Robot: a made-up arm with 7 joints. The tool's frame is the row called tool. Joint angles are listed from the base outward. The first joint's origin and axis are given. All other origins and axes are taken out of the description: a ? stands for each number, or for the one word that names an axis. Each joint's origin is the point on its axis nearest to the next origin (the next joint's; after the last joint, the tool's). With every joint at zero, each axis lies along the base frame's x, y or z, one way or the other. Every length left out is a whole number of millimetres.
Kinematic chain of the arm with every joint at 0, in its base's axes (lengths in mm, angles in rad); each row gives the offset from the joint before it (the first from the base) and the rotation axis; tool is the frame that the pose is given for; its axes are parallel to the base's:
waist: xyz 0 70 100 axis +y
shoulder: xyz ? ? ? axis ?
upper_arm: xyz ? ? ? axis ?
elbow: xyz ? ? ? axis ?
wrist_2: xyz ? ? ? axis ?
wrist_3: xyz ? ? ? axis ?
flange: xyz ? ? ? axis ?
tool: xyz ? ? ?
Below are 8 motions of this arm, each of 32 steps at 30 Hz.
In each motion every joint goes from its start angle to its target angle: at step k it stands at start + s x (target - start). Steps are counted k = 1, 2, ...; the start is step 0. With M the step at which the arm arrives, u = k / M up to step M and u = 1 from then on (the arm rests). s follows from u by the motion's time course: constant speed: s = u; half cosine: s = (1 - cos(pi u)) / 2; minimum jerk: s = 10 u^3 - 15 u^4 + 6 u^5.
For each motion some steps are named. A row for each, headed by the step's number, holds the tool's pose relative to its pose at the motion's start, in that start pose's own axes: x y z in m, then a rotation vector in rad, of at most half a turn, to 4 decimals.
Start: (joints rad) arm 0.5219 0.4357 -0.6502 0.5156 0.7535 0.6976 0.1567
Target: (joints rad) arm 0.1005 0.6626 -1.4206 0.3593 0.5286 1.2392 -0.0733
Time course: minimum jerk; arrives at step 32
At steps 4, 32:
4: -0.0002 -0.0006 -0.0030 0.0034 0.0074 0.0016
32: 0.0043 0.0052 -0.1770 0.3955 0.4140 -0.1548

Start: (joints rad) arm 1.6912 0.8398 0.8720 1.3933 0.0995 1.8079 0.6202
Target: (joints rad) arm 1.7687 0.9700 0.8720 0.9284 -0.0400 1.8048 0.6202
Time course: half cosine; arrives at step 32
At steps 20, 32:
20: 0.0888 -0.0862 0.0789 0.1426 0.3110 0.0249
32: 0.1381 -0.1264 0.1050 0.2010 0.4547 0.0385

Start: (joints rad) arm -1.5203 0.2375 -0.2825 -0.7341 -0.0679 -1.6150 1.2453
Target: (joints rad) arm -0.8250 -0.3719 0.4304 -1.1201 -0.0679 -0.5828 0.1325
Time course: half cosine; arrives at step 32
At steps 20, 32:
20: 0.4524 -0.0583 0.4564 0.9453 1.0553 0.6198
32: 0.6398 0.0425 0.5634 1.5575 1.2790 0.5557

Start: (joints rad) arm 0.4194 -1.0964 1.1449 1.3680 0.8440 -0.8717 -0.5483
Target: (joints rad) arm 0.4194 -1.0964 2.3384 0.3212 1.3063 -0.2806 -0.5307
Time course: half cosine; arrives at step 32
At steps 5, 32:
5: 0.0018 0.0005 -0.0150 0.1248 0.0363 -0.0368
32: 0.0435 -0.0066 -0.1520 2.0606 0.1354 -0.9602

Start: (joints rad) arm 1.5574 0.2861 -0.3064 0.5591 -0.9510 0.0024 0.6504
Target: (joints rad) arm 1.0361 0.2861 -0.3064 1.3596 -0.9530 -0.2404 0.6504
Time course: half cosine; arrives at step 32
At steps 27, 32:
27: 0.1013 0.3437 0.0390 -0.9259 -0.0508 -0.4154
32: 0.1135 0.3711 0.0411 -0.9803 -0.0392 -0.4432

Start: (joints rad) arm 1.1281 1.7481 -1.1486 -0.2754 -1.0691 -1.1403 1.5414
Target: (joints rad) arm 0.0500 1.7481 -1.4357 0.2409 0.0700 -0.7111 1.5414
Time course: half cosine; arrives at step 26
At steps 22, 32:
22: 0.1926 1.3147 0.8158 -1.1359 1.0504 -0.7172
32: 0.2465 1.3820 0.8201 -1.1963 1.1124 -0.7474

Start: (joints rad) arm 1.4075 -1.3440 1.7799 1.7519 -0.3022 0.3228 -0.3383
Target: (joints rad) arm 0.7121 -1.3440 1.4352 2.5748 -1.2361 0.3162 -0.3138
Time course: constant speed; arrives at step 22
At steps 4, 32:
4: -0.0512 -0.0319 -0.0509 0.0072 0.0897 0.1861
32: -0.1777 -0.1393 -0.2713 -0.0365 0.4201 0.9939

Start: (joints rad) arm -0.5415 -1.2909 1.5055 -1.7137 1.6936 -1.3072 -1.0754
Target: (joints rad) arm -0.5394 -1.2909 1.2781 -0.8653 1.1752 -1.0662 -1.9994
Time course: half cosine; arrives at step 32
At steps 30, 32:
30: -0.1380 -0.2987 0.1405 -0.5358 -0.0684 0.2266
32: -0.1393 -0.2998 0.1414 -0.5413 -0.0634 0.2295

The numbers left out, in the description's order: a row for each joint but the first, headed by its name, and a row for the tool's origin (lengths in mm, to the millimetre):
shoulder: xyz -600 0 90, axis -x
upper_arm: xyz 0 110 -100, axis -y
elbow: xyz 120 0 -50, axis -x
wrist_2: xyz 0 -390 -130, axis -z
wrist_3: xyz -100 140 0, axis +x
flange: xyz 0 330 10, axis -z
tool: xyz -90 -280 0

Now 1 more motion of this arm.
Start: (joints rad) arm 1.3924 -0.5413 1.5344 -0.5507 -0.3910 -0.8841 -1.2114
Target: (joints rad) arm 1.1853 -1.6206 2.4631 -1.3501 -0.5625 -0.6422 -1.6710
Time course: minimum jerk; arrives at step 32
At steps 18, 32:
18: -0.0322 -0.2607 0.1807 -0.7061 -0.2419 -0.4113
32: -0.1340 -0.3103 0.3134 -1.2030 -0.0227 -0.4171

